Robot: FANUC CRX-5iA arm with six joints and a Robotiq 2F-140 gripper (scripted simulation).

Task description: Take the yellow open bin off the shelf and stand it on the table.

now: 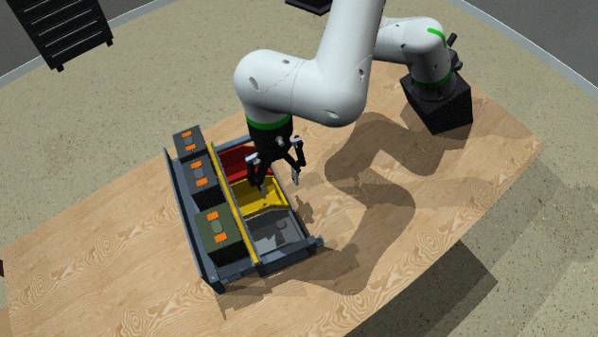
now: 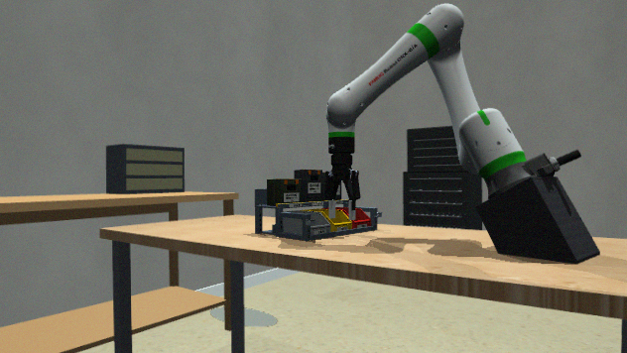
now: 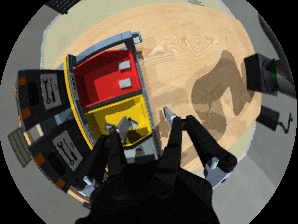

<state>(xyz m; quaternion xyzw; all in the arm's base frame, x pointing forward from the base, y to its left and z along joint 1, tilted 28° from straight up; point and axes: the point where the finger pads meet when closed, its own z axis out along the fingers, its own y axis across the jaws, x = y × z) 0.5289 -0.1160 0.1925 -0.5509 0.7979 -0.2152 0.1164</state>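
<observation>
Now: hand 7 cm short of the yellow open bin, 3 cm to the left of it and 4 cm above it. Round my hand: red bin: 3 cm ahead, 13 cm to the right, 4 cm below; yellow rail: 12 cm ahead, 5 cm to the right, 3 cm above; grey bin: 12 cm ahead, 7 cm to the left, 4 cm below.
</observation>
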